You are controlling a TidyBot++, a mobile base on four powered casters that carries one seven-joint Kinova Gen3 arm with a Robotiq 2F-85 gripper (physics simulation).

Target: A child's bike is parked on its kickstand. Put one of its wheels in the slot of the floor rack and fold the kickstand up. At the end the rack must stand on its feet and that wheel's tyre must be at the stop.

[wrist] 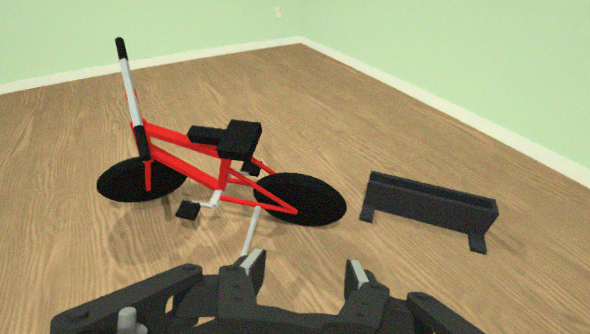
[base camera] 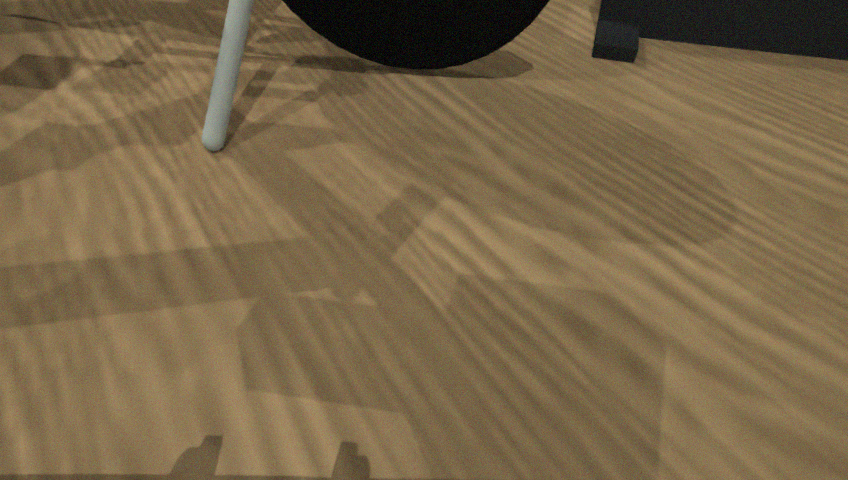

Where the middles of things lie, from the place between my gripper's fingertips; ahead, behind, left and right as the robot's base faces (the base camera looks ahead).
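Measured from my hand, the rear wheel (wrist: 318, 203) is 64 cm below, 65 cm ahead and 5 cm to the left. The front wheel (wrist: 125, 181) is well below my hand, and it is also far ahead of it and far to the left of it. I find the dark floor rack (wrist: 459, 211) 74 cm below my hand, 79 cm ahead of it and 52 cm to the right of it.
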